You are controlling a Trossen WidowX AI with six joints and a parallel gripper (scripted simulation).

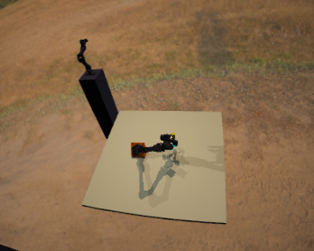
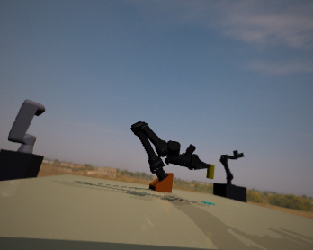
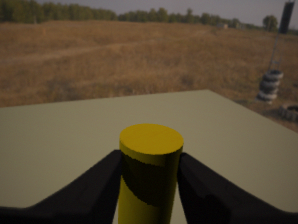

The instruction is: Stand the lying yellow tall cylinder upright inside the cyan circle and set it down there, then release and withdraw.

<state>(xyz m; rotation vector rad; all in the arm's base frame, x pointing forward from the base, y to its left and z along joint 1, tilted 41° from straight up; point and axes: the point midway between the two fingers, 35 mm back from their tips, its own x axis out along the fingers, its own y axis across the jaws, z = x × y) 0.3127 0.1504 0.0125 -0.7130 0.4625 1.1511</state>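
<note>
My gripper tip is 160 mm above the cyan circle. From my gripper tip the other things lie so: yellow cylinder 20 mm below.
</note>
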